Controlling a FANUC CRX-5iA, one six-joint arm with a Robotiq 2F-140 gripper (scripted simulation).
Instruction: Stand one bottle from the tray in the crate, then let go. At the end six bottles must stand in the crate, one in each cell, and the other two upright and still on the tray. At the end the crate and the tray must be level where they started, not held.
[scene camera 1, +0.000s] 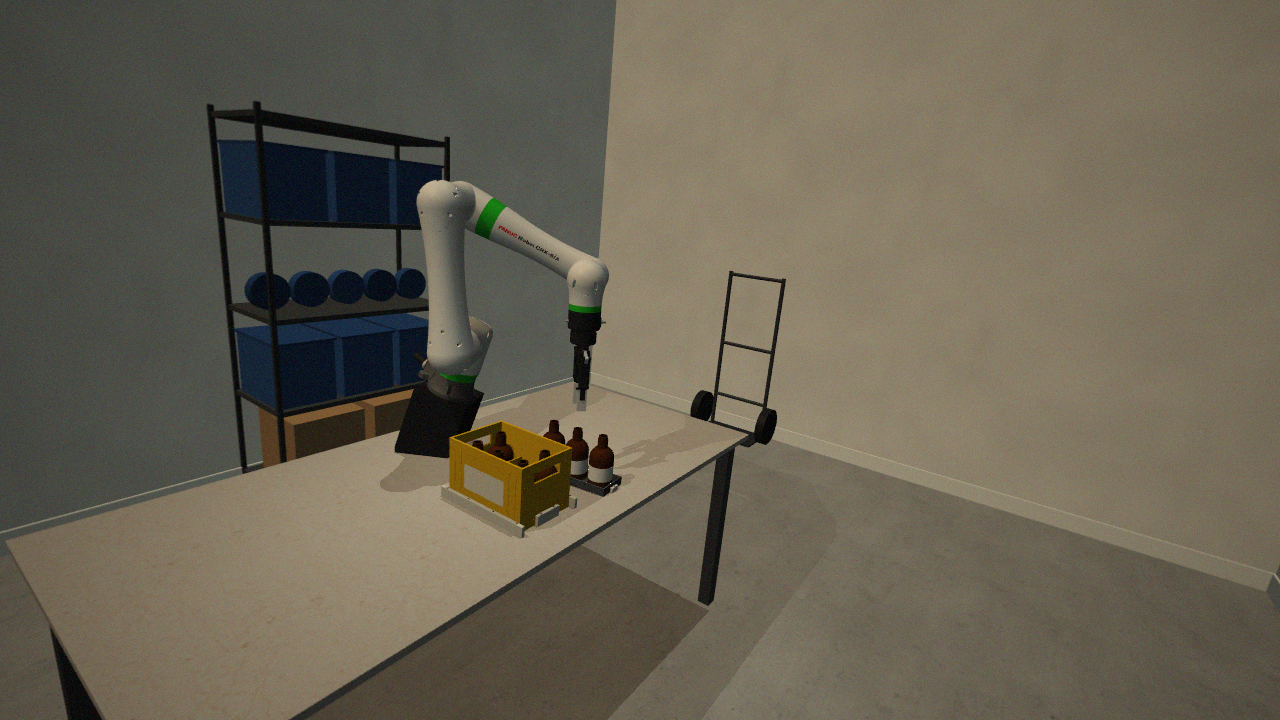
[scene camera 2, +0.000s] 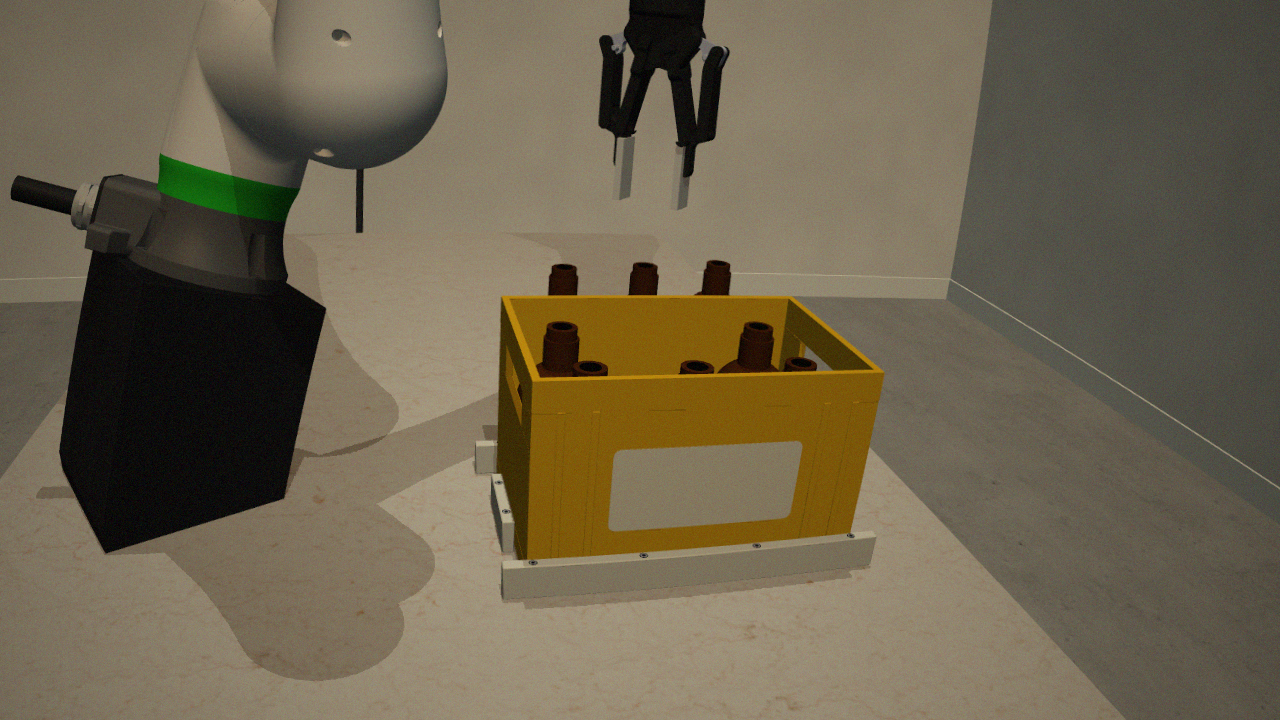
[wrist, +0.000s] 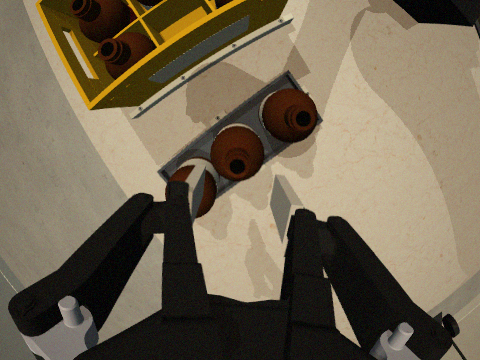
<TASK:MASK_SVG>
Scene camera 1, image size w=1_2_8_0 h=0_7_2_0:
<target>my gripper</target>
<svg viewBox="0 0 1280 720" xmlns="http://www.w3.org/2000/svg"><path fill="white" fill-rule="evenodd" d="M571 330L570 342L577 345L574 346L572 403L577 404L576 411L586 411L591 363L589 346L596 344L597 332L578 333Z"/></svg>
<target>yellow crate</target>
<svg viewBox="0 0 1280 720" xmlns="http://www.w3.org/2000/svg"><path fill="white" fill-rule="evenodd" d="M475 429L459 444L450 459L449 488L525 526L525 530L535 525L537 514L558 504L559 512L569 507L571 447L504 421ZM556 467L556 473L534 483L536 473L551 466ZM517 466L519 460L528 460L528 466L523 468ZM539 460L541 450L550 451L551 456ZM490 435L490 443L484 444L483 451L466 444L469 441ZM498 431L506 432L506 444L512 448L514 458L508 462L488 453L489 448L495 444L495 436Z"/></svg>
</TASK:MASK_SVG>
